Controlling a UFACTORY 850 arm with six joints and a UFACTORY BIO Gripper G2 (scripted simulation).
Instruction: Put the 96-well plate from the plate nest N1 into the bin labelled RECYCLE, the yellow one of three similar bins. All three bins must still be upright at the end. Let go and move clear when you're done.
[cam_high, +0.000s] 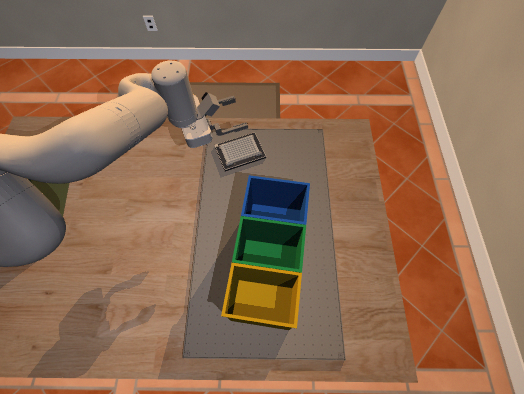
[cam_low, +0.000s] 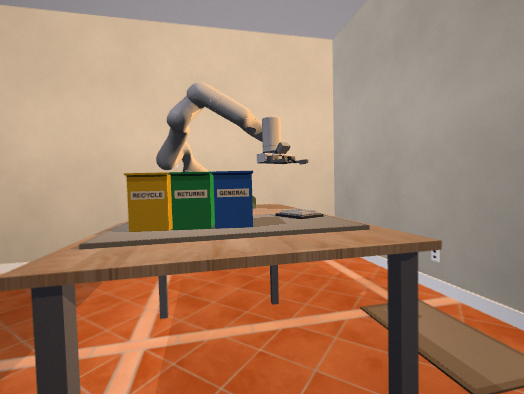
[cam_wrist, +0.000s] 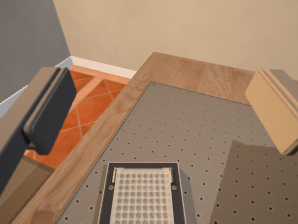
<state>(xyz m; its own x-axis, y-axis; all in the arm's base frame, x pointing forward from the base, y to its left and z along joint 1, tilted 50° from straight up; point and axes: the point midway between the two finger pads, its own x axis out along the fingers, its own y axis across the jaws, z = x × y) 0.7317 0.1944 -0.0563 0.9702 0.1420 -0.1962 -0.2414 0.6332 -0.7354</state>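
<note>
Right now my hand is 210 mm above the clear 96-well plate, 20 mm to the right of it and 10 mm short of it. The rest, counted from my hand: blue general bin: 280 mm to the right, 140 mm below, 90 mm ahead; grey perforated mat: 280 mm to the right, 230 mm below, 60 mm ahead; dark plate nest N1: 220 mm below, 20 mm to the left, 10 mm ahead.
</note>
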